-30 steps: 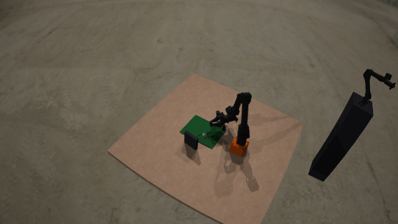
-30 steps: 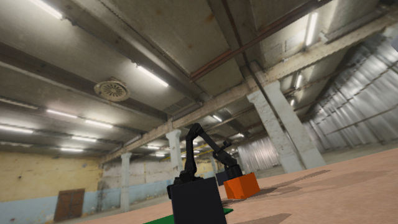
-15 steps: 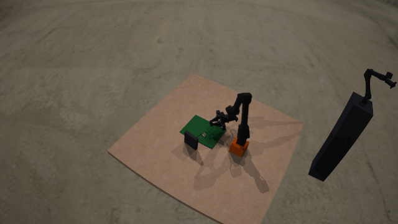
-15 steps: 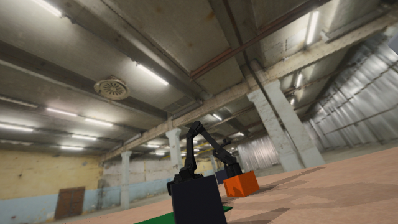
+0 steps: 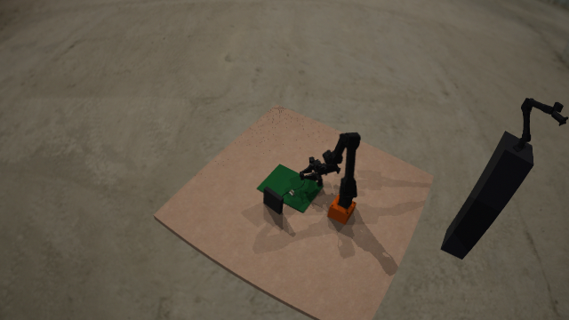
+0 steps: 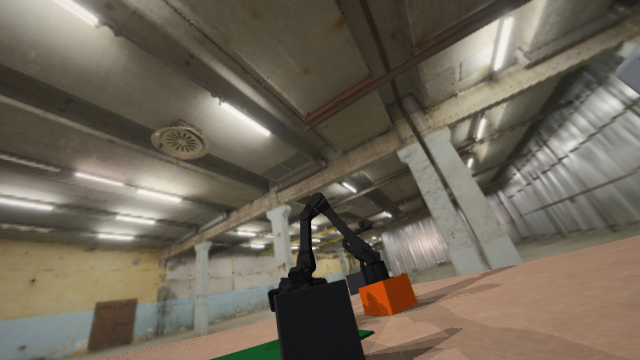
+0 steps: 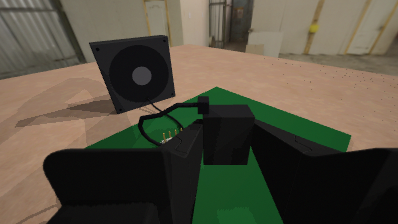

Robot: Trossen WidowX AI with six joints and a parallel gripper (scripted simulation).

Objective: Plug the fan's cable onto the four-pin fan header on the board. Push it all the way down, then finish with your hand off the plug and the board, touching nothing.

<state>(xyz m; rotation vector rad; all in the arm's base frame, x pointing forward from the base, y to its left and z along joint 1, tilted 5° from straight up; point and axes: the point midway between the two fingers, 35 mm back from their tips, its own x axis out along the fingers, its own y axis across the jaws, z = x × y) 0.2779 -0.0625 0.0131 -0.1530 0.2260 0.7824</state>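
The green board lies 30 mm ahead of my gripper tip, 40 mm to the left of it and 100 mm below it. The rest, counted from my gripper tip: black fan: 30 mm ahead, 220 mm to the left, 30 mm below; then black fan plug: 10 mm below; then white four-pin header: 80 mm to the left, 90 mm below.
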